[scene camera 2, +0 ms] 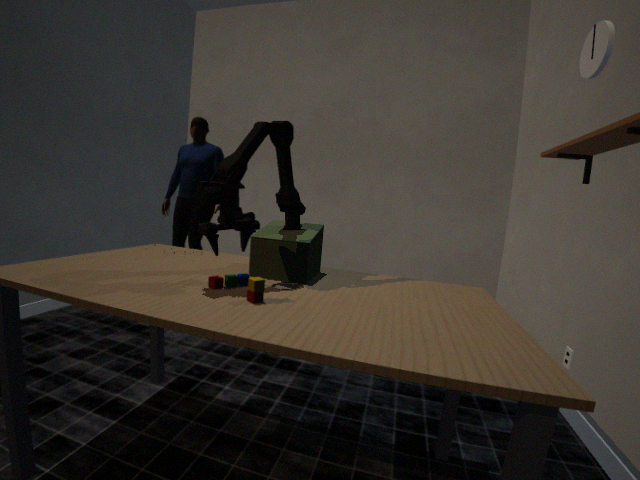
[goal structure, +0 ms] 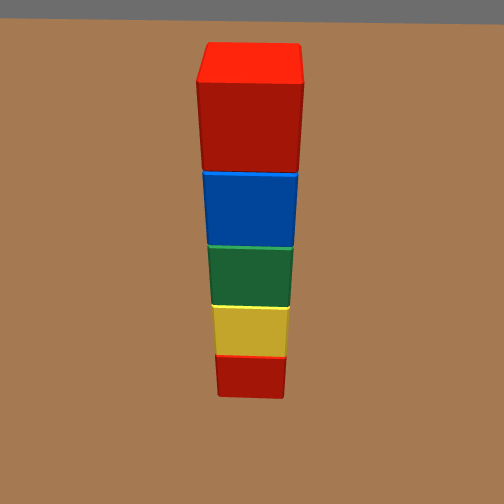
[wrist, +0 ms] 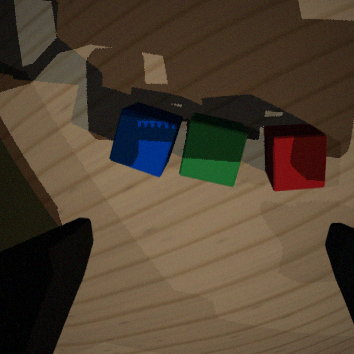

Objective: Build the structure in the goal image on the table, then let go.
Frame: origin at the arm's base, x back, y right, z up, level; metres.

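Seen in the pictures: gripper, fingertip midpoint: (scene camera 2: 230, 253) (wrist: 214, 235); arm's base, link origin: (scene camera 2: 292, 227).
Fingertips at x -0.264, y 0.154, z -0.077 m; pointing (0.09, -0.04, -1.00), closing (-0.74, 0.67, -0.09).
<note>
Offsets run from my fingertips to a thing's top centre. Level surfaces: height alone.
A yellow cube @(dz -0.037, dx -0.132, dy -0.121 m) (scene camera 2: 256, 284) sits on top of a red cube @(dz -0.069, dx -0.126, dy -0.118 m) (scene camera 2: 254, 296) on the table, as a stack of two. Behind and to its left, a green cube @(dz -0.069, dx -0.004, dy -0.008 m) (scene camera 2: 231, 280) (wrist: 214, 150) and a blue cube @(dz -0.069, dx +0.023, dy -0.039 m) (scene camera 2: 242, 279) (wrist: 146, 140) lie side by side with a narrow gap. A second red cube @(dz -0.069, dx -0.041, dy +0.028 m) (scene camera 2: 215, 282) (wrist: 299, 158) lies apart, beyond the green one, with a wider gap. My gripper (scene camera 2: 229, 251) (wrist: 214, 235) is open and empty, above the table. In the wrist view the three separate cubes lie ahead of the fingertips.
The arm stands on a green box (scene camera 2: 268, 255) on the wooden table @(dz -0.102 m) (scene camera 2: 413, 330), behind the stack. A person in a blue top (scene camera 2: 193, 165) stands behind the table at the left. A wooden shelf (scene camera 2: 599, 138) and a clock (scene camera 2: 597, 49) are on the right wall.
</note>
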